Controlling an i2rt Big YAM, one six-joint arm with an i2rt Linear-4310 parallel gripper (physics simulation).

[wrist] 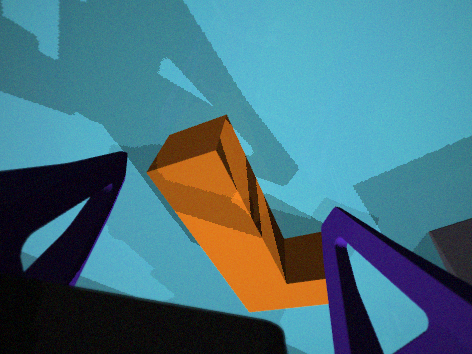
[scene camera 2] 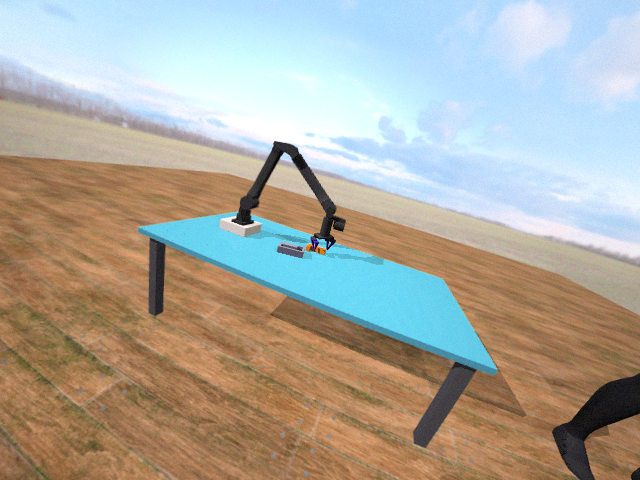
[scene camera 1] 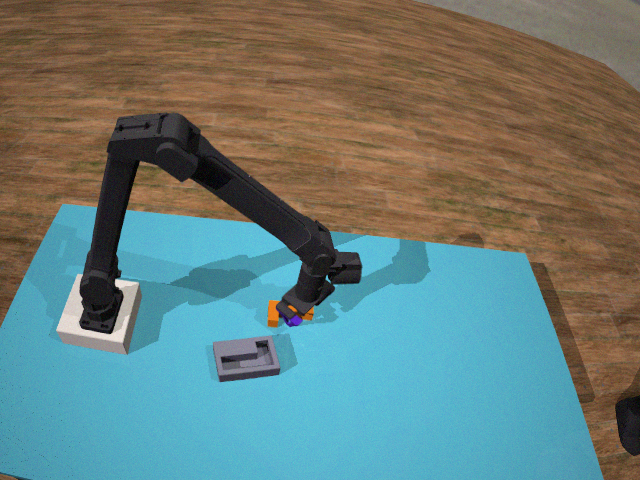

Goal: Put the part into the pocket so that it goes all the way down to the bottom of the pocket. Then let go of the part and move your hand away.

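Places are measured from the arm's base along level axes (x ahead, y left, z up), in millimetres.
Pixels of known places: gripper, fingertip midpoint: (wrist: 233, 192) (scene camera 2: 320, 250) (scene camera 1: 301, 313); arm's base, link origin: (scene camera 2: 242, 222) (scene camera 1: 102, 311).
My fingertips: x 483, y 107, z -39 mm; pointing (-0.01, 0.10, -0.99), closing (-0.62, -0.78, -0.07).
Note:
For each thing: its top centre in the pictures, then the offset to it from my fingertips. "spot": a spot on its surface instead. Level surfaces: height alone.
- orange L-shaped part, top centre: (wrist: 267, 247) (scene camera 1: 291, 311) (scene camera 2: 316, 247) dx -26, dy -8, dz +12 mm
- grey block, top centre: (scene camera 1: 245, 354) (scene camera 2: 292, 246) dx -124, dy -149, dz +18 mm
- empty pocket, surface spot: (scene camera 1: 258, 363) spot: dx -94, dy -150, dz -13 mm
- blue table, surface height: dz -18 mm
The orange L-shaped part (scene camera 1: 272, 314) (scene camera 2: 310, 248) (wrist: 240, 255) lies on the blue table, beside the grey block. In the wrist view its long arm points up and left, and its short arm runs right, its end hidden behind the right finger. The grey block (scene camera 1: 235, 346) (scene camera 2: 290, 252) (wrist: 457, 250) has an empty pocket (scene camera 1: 258, 363) in its top; its edge shows at the right of the wrist view. My gripper (scene camera 1: 299, 316) (scene camera 2: 321, 249) (wrist: 233, 192) is open, pointing down low over the part, with its purple fingers wide apart and nothing gripped.
The arm's base stands on a white block (scene camera 1: 93, 338) (scene camera 2: 251, 230) at the left end of the blue table (scene camera 1: 413, 372) (scene camera 2: 382, 304). A person's dark leg (scene camera 1: 629, 428) (scene camera 2: 573, 449) shows beyond the table's right end.

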